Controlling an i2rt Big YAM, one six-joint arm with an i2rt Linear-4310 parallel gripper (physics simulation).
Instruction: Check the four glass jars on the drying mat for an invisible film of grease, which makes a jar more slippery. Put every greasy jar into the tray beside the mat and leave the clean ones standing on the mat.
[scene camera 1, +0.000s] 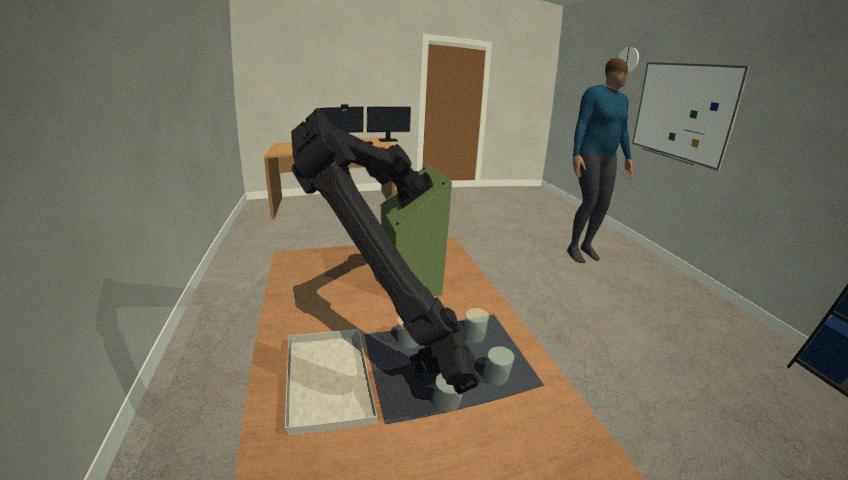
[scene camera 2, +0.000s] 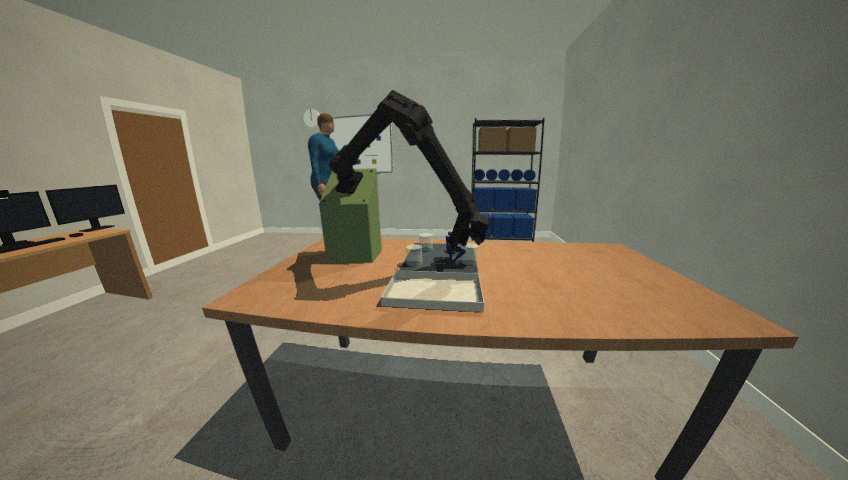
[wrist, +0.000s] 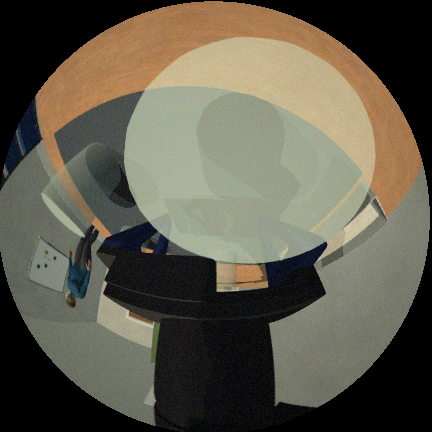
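Observation:
Four pale glass jars stand upright on the dark mat. The front jar looms large in the wrist view. The right jar stands apart. The back right jar and back left jar stand nearer the arm's base; the forearm partly hides the back left one. My gripper is open and empty, low over the mat behind the front jar; its blue fingers show through the glass. The tray holds no jar.
The tray lies beside the mat on the wooden table. The green base block stands behind the mat. My dark forearm reaches over the jars. A person stands beyond the table.

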